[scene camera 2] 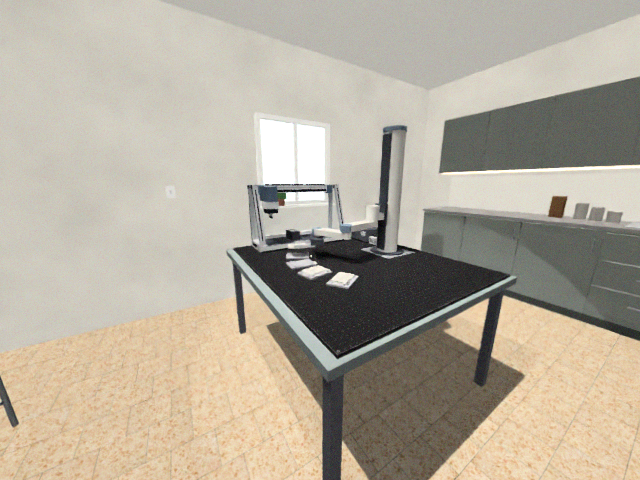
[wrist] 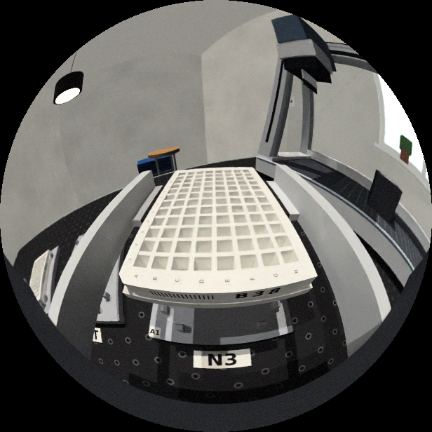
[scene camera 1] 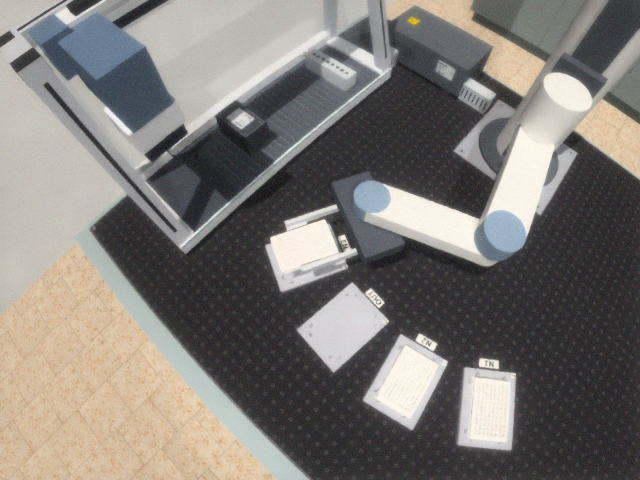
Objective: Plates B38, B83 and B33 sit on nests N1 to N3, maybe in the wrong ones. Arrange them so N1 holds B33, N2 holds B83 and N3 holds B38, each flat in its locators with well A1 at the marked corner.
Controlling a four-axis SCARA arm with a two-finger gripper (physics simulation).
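Where they show: gripper, fingertip midpoint: (scene camera 2: 293,244) (scene camera 1: 293,247); arm's base at its link origin: (scene camera 2: 386,252).
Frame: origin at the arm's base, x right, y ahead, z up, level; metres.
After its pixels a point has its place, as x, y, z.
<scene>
The gripper (scene camera 1: 295,246) {0.244, 0.678, 0.105} (wrist: 216,202) is shut on the cream plate B38 (scene camera 1: 306,244) {0.230, 0.653, 0.097} (scene camera 2: 301,244) {0.235, 0.623, 0.098} (wrist: 220,235). The plate looks level and hangs above nest N3 (scene camera 1: 276,273) {0.254, 0.732, 0.025} (wrist: 225,325), with a gap between them. Its row A and column 1 letters are at the near left in the wrist view, on the same side as the nest's A1 mark. A plate (scene camera 1: 410,379) {-0.118, 0.710, 0.029} (scene camera 2: 315,271) {-0.144, 0.731, 0.038} sits on nest N2 (scene camera 1: 388,409) {-0.123, 0.787, 0.025}, and another plate (scene camera 1: 490,408) {-0.289, 0.648, 0.038} (scene camera 2: 343,279) {-0.318, 0.666, 0.038} sits on nest N1 (scene camera 1: 466,403) {-0.245, 0.671, 0.025}. Their names cannot be read.
The OUT nest (scene camera 1: 342,326) {0.064, 0.721, 0.025} (scene camera 2: 301,264) {0.038, 0.726, 0.025} bears no plate and lies between N3 and N2. A framed gantry machine (scene camera 1: 289,164) {0.448, 0.496, 0.014} with a blue head (scene camera 1: 116,72) {0.465, 0.750, 0.493} stands beyond N3. A dark grey box (scene camera 1: 439,49) {0.361, -0.055, 0.128} stands near the arm's column.
</scene>
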